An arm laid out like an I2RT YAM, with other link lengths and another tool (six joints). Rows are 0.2 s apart.
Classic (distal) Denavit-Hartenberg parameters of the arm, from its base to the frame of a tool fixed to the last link. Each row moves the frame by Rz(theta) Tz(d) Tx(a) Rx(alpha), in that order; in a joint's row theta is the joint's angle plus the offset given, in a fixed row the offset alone. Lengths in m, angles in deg.
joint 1: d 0.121  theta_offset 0  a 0.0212  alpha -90
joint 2: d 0  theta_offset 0  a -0.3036  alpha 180
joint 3: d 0  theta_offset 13.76  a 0.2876  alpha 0
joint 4: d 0.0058  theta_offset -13.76  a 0.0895  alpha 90
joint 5: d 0.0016  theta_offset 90  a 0  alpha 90
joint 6: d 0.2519  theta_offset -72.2  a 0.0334  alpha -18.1
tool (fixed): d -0.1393  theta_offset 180  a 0  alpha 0
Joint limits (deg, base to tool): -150..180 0..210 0..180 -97..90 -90..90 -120..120
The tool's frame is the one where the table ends.
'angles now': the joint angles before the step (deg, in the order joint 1, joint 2, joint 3, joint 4, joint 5, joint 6). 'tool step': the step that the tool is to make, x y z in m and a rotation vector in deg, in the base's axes. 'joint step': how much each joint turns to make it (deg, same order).
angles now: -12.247 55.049 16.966 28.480 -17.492 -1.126
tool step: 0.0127 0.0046 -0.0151 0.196 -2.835 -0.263
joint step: 2.212 8.900 -2.601 14.562 2.346 1.125
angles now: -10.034 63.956 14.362 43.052 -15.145 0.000
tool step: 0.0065 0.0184 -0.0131 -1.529 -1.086 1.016
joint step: 4.403 5.739 -1.443 8.228 3.511 -1.032
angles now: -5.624 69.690 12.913 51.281 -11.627 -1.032
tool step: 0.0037 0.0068 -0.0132 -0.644 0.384 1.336
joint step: 1.068 4.642 -0.710 4.882 -0.199 -0.714
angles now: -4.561 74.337 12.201 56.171 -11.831 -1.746
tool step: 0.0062 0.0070 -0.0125 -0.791 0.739 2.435
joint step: 0.554 5.087 0.365 3.808 -1.774 -1.075
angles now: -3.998 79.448 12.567 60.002 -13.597 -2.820
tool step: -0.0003 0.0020 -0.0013 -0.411 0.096 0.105
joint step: 0.392 0.072 -0.111 0.024 0.336 -0.389
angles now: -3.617 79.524 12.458 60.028 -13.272 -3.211
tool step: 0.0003 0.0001 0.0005 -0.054 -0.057 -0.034
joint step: 0.040 -0.052 0.083 -0.084 0.080 -0.042
